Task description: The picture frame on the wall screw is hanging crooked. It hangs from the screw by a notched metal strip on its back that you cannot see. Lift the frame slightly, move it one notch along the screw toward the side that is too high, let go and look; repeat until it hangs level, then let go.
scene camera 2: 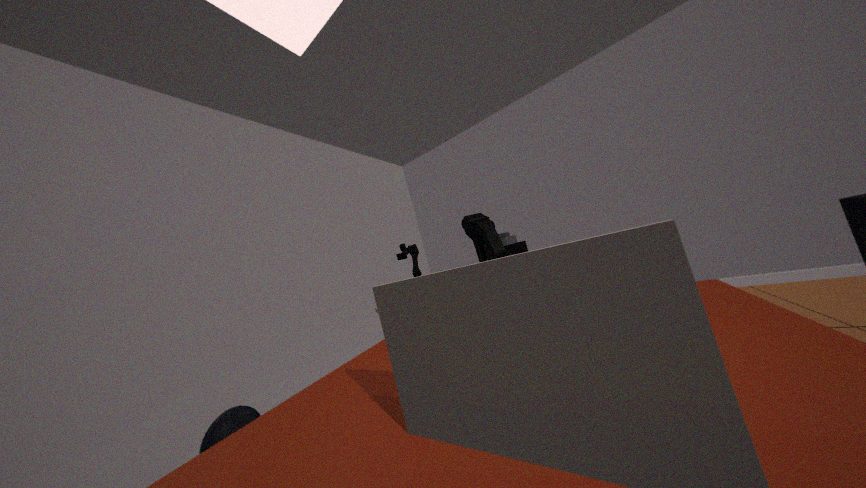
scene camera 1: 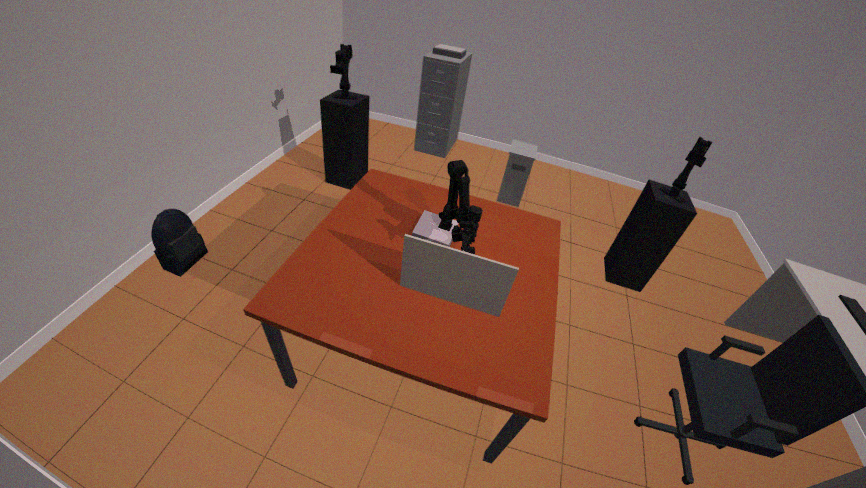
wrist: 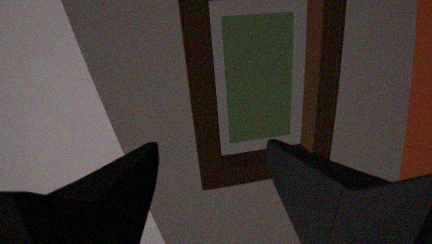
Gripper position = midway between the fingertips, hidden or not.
Note:
In view: the gripper [wrist: 213, 149] and a grey wall panel [scene camera 2: 593, 356].
The grey wall panel also shows in scene camera 1 [scene camera 1: 469, 280] and in the wrist view [wrist: 137, 63].

